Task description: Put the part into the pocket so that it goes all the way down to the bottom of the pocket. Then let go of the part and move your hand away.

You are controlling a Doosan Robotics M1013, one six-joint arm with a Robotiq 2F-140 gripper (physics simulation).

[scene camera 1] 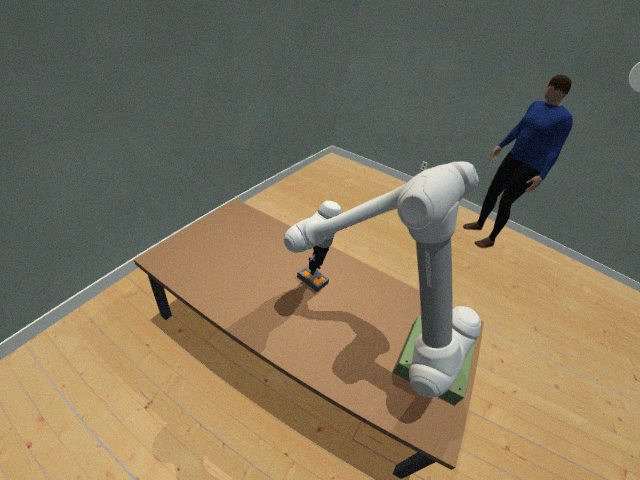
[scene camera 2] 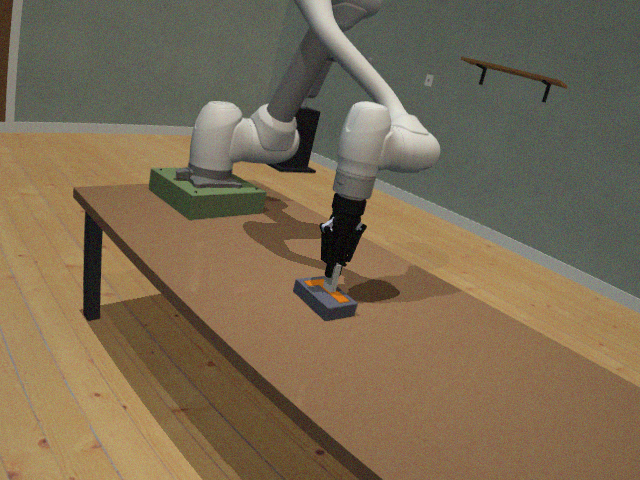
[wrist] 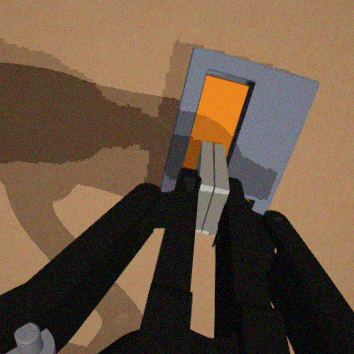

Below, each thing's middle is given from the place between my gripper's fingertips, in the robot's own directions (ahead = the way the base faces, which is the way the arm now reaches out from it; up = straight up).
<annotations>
Right now my hand is 20 mm above the orange L-shaped part (wrist: 221, 100). Round my hand: grey-blue pocket block (scene camera 2: 321, 302): 10 mm ahead, 10 mm to the right, 20 mm below.
</annotations>
